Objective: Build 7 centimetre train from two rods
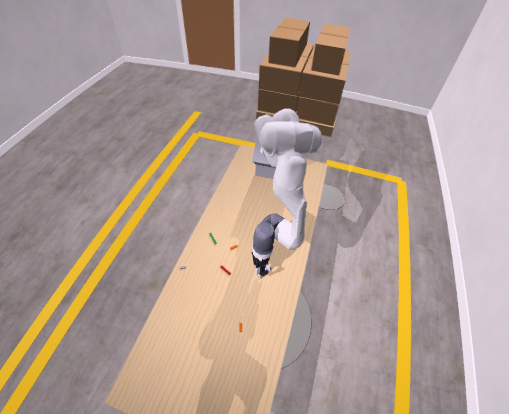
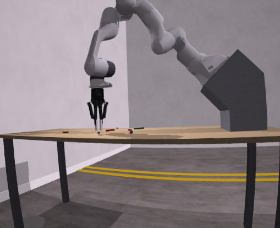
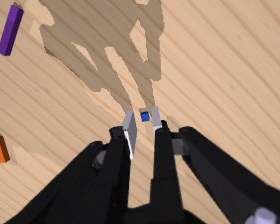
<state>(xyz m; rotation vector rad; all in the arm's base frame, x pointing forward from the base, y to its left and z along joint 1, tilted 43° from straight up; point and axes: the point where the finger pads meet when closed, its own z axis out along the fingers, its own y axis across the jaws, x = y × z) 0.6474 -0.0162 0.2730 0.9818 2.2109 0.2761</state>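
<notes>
The small blue rod lies 50 mm below my hand. The rest, counted from my hand: purple rod (200 mm behind, 10 mm to the left, 50 mm below); then red rod (20 mm behind, 180 mm to the right, 50 mm below); then green rod (210 mm behind, 280 mm to the right, 50 mm below).
</notes>
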